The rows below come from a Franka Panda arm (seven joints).
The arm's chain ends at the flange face. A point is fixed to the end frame.
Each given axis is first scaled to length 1.
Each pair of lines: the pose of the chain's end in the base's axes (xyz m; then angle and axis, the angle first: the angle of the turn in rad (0 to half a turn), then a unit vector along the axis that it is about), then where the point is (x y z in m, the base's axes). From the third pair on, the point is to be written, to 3 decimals.
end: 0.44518, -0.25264, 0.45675, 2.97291, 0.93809, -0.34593, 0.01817
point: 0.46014 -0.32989 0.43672
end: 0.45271, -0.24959, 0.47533, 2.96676, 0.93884, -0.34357, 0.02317
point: 0.46824 -0.32693 0.45611
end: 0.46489, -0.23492, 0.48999, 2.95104, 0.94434, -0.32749, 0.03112
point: 0.483 -0.312 0.472
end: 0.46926, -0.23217, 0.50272, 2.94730, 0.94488, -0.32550, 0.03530
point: 0.488 -0.309 0.486
